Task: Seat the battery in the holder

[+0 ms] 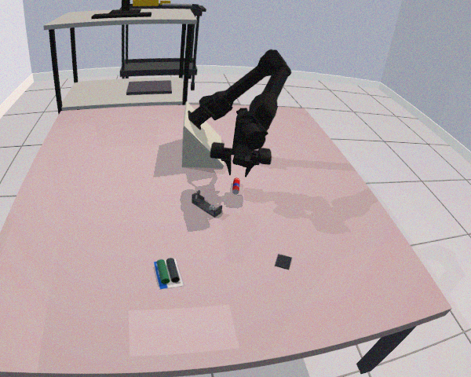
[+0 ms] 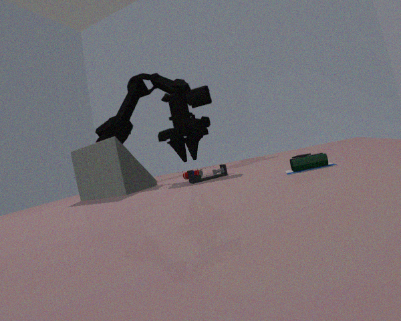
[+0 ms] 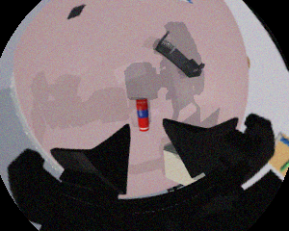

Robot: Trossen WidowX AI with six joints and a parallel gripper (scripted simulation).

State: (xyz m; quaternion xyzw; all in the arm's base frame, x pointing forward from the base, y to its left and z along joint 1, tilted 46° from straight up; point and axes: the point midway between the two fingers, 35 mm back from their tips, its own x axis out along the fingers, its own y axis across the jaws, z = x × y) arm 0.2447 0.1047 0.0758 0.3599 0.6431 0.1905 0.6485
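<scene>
My gripper tip is 4 cm above the battery. Round my gripper tip: small dark square 33 cm ahead, 7 cm to the left, 5 cm below.
</scene>
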